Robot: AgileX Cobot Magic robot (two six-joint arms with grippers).
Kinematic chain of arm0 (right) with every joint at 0, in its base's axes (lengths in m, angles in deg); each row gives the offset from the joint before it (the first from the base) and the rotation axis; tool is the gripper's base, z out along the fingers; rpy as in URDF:
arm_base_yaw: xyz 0 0 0.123 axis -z
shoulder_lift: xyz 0 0 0 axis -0.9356 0.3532 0
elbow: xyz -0.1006 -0.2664 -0.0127 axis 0.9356 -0.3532 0
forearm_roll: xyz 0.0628 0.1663 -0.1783 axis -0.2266 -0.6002 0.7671
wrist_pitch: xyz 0 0 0 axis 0.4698 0.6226 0.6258
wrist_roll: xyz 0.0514 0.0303 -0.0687 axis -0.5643 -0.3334 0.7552
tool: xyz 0 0 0 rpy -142.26 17.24 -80.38
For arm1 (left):
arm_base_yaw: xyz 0 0 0.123 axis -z
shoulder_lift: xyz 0 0 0 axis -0.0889 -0.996 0
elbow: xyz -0.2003 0.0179 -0.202 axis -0.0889 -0.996 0
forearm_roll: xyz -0.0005 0 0.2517 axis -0.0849 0.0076 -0.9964
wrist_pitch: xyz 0 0 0 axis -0.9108 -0.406 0.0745
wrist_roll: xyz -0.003 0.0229 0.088 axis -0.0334 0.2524 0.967
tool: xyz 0 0 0 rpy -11.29 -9.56 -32.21
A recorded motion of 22 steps. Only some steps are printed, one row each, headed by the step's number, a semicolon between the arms.
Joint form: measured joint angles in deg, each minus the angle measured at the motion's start. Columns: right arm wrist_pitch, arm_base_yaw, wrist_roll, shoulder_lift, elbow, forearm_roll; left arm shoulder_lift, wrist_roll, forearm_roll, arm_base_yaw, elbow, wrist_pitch.
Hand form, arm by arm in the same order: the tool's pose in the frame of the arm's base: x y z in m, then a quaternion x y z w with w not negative. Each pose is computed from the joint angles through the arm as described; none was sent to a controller.
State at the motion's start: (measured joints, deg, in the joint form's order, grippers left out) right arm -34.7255 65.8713 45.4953 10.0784 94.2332 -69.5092; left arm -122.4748 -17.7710 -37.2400 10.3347 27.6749 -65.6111
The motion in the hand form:
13: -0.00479 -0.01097 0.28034 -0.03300 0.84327 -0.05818 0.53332; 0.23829 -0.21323 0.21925 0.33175 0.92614 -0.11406 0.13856
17: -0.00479 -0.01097 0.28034 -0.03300 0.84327 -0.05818 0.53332; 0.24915 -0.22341 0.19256 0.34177 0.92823 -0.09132 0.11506
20: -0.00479 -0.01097 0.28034 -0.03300 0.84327 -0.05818 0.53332; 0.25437 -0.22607 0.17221 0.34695 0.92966 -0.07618 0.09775
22: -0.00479 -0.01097 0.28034 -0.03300 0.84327 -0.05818 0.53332; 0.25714 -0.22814 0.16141 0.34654 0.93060 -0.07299 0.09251
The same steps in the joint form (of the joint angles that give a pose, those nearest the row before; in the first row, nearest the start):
13: 0.00 0.00 0.00 0.00 0.00 0.00; -24.27 -8.95 -13.89 24.49 6.10 6.15
17: 0.00 0.00 0.00 0.00 0.00 0.00; -30.15 -9.47 -15.92 25.03 7.60 7.17
20: 0.00 0.00 0.00 0.00 0.00 0.00; -33.75 -9.54 -17.08 25.03 7.74 8.18
22: 0.00 0.00 0.00 0.00 0.00 0.00; -35.66 -9.54 -17.15 25.03 7.79 9.36

